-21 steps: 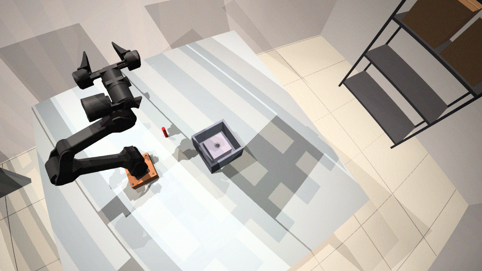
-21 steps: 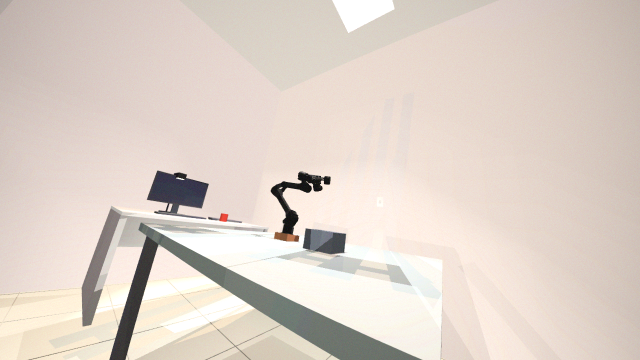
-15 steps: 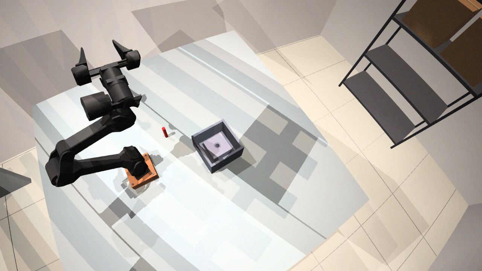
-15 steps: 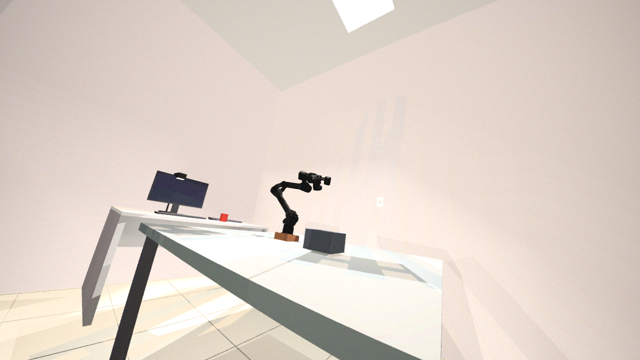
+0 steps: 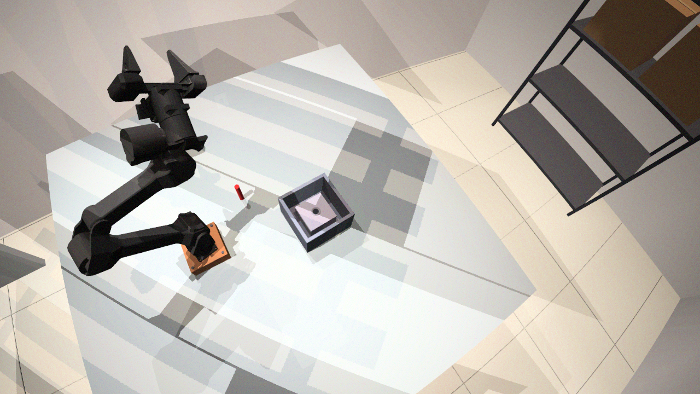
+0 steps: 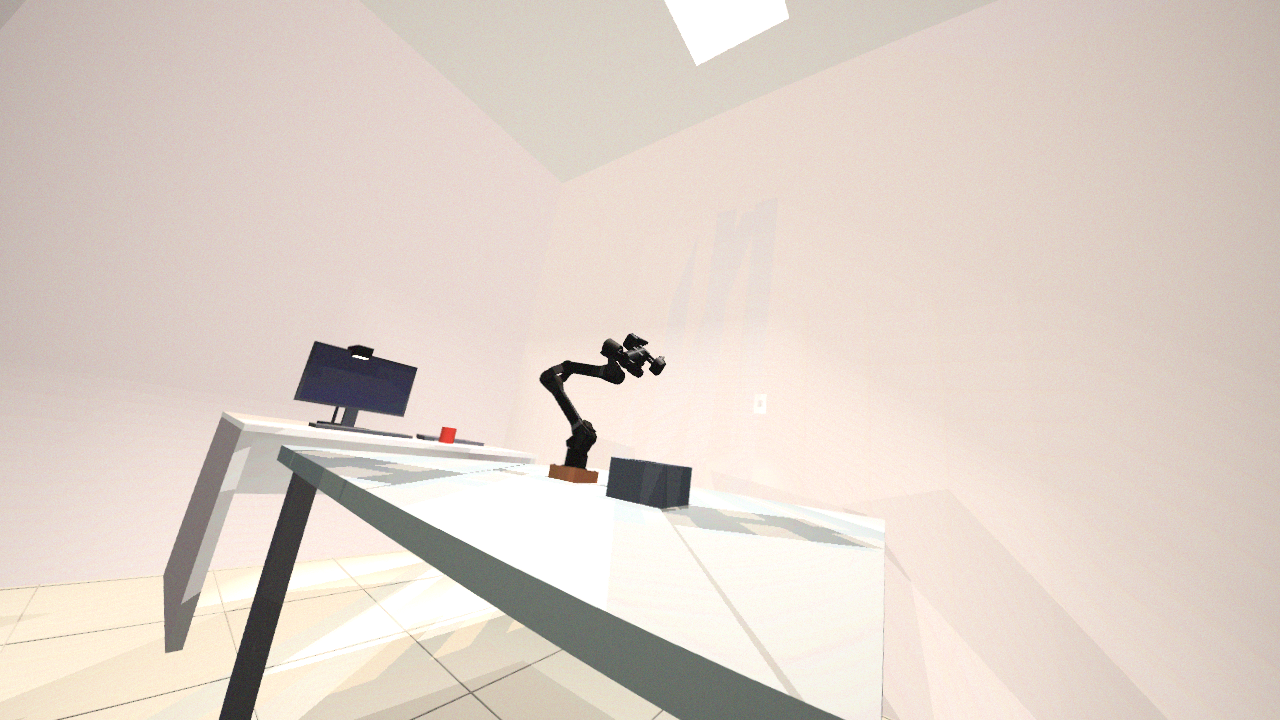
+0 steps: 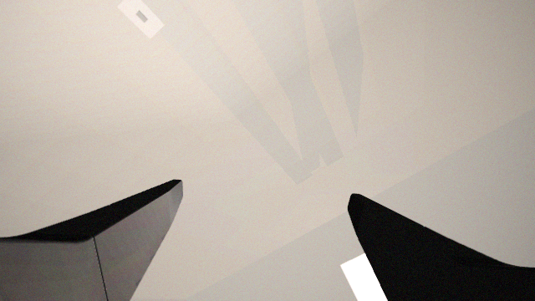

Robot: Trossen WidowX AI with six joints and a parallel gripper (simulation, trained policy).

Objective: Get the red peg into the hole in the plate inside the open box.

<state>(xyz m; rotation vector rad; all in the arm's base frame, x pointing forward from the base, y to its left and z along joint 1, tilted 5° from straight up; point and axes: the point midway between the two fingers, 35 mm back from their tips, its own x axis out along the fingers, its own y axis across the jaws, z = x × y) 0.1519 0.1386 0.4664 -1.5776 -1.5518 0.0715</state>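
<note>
Now: the red peg 30 mm ahead of my gripper tip, 120 mm to the right of it and 470 mm below it. The rest, counted from my gripper tip: dark box (170 mm ahead, 330 mm to the right, 490 mm below); then pale plate (170 mm ahead, 330 mm to the right, 470 mm below).
</note>
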